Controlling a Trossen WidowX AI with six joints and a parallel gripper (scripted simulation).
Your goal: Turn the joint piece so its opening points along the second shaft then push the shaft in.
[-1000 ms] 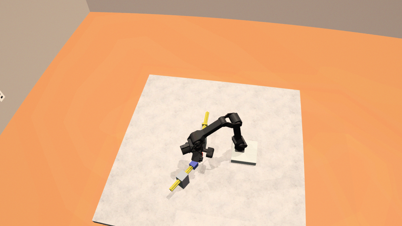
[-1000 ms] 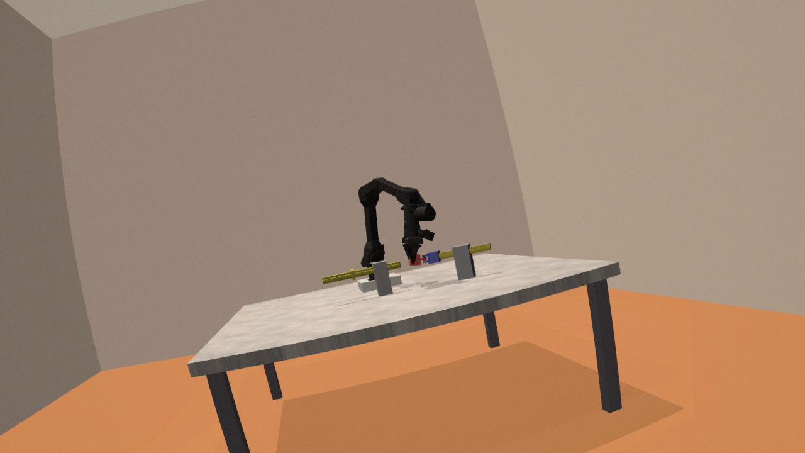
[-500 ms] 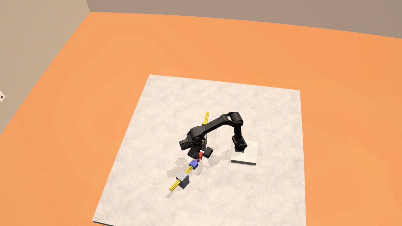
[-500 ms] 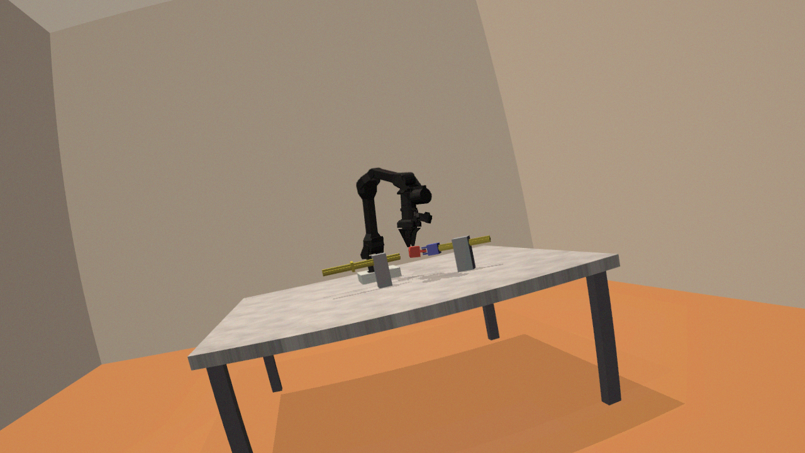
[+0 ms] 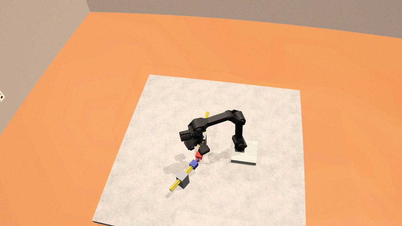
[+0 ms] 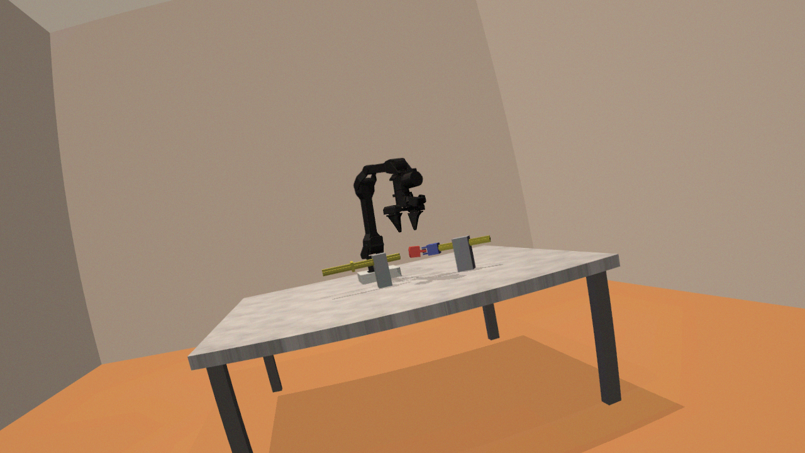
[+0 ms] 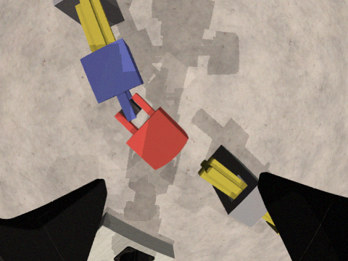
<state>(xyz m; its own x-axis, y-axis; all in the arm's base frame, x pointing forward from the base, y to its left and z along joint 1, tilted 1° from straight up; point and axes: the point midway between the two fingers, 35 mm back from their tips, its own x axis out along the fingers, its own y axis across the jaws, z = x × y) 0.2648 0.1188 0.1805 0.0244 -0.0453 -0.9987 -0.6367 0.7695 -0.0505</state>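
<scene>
The red joint piece lies 20 mm to the left of my gripper tip and 80 mm below it.
</scene>
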